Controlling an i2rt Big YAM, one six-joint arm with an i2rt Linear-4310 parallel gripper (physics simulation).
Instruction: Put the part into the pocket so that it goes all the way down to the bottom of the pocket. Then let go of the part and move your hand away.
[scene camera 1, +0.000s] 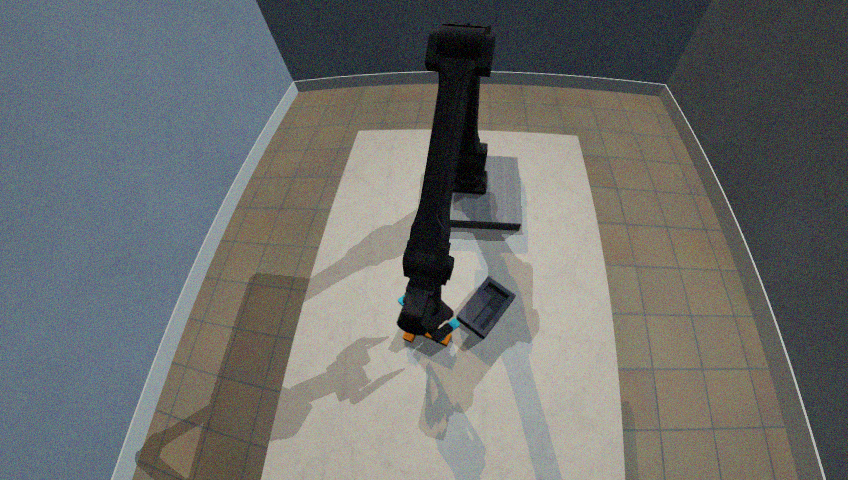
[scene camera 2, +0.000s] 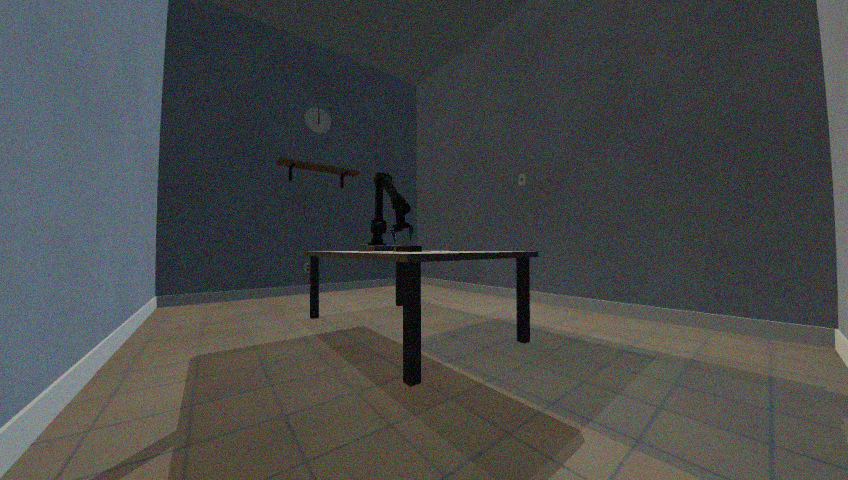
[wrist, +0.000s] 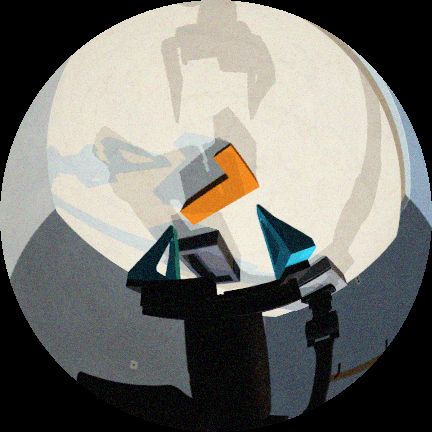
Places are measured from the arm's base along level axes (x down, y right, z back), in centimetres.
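Pixels of known places: gripper, fingertip midpoint: (scene camera 2: 402, 240) (wrist: 213, 218); arm's base at its link origin: (scene camera 1: 467, 182) (scene camera 2: 377, 245) (wrist: 318, 292).
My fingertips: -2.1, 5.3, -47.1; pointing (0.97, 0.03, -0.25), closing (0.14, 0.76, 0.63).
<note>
Ahead of a thing's pixels: the offset from my fingertips to its top centre, as dx, dy, dz.
The part is an orange L-shaped block @(+3.7, +0.5, -1.7) (scene camera 1: 408, 336) (wrist: 240, 182). It lies flat on the table, partly covered by the arm in scene camera 1. The pocket is a recess in a dark grey rectangular block @(+3.1, -13.7, +8.0) (scene camera 1: 467, 317) (wrist: 205, 239), which lies turned at an angle close beside the part; no part shows in it. My gripper (scene camera 1: 428, 312) (scene camera 2: 402, 239) (wrist: 213, 218) is wide open, with cyan fingers and nothing between them. It hangs above the table over the part's area. In the wrist view the orange part shows beyond the fingertips, and the pocket block shows between the fingers.
The arm's grey base plate (scene camera 1: 499, 208) (wrist: 325, 277) is behind the pocket block on the pale table (scene camera 1: 357, 446) (scene camera 2: 476, 255). Shadows of the arm fall across the table. A wall shelf (scene camera 2: 318, 167) and a round clock (scene camera 2: 317, 120) are on the far wall.
</note>
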